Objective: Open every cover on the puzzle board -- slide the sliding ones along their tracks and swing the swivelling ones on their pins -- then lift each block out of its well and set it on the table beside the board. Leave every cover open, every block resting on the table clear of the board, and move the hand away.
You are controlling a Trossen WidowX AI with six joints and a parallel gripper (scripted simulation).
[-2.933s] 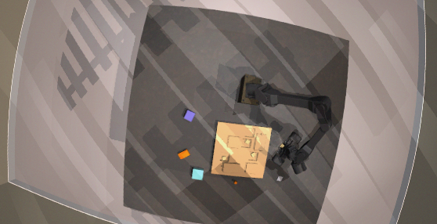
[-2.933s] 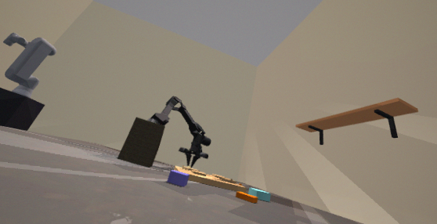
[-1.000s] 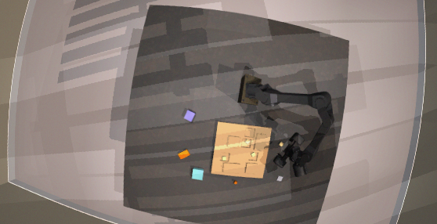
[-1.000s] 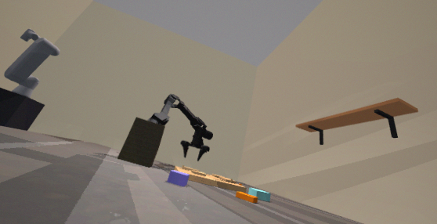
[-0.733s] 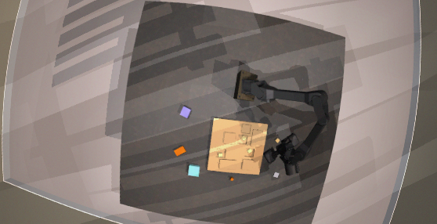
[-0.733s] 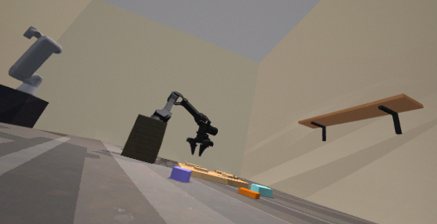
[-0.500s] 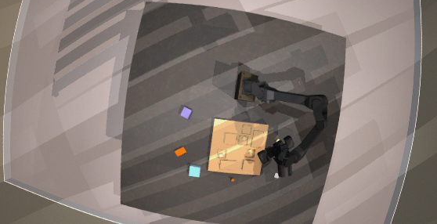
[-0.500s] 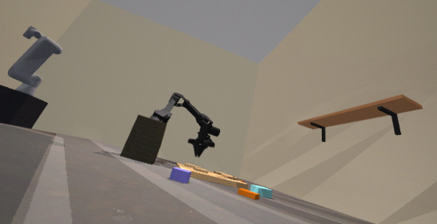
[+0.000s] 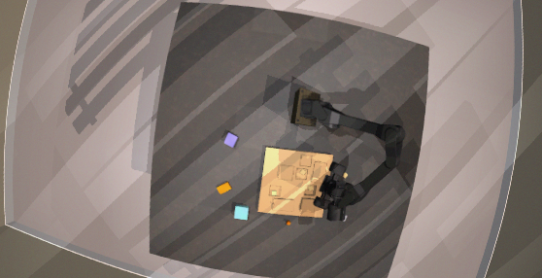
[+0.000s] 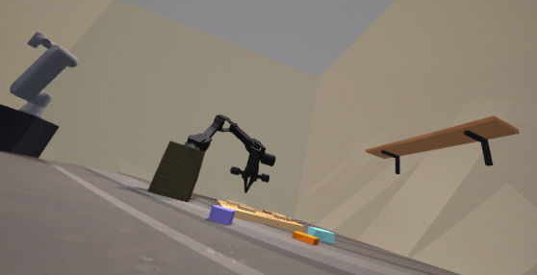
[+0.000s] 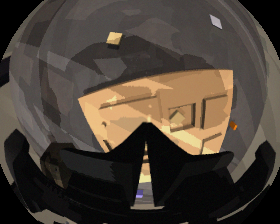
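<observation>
My gripper tip is now 30 mm short of the puzzle board, 100 mm to the left of it and 60 mm above it. The rest, counted from my gripper tip: cyan block (170 mm ahead, 350 mm to the right, 70 mm below); then small grey piece (200 mm ahead, 130 mm to the left, 80 mm below); then tiny orange piece (220 mm ahead, 140 mm to the right, 70 mm below).
</observation>
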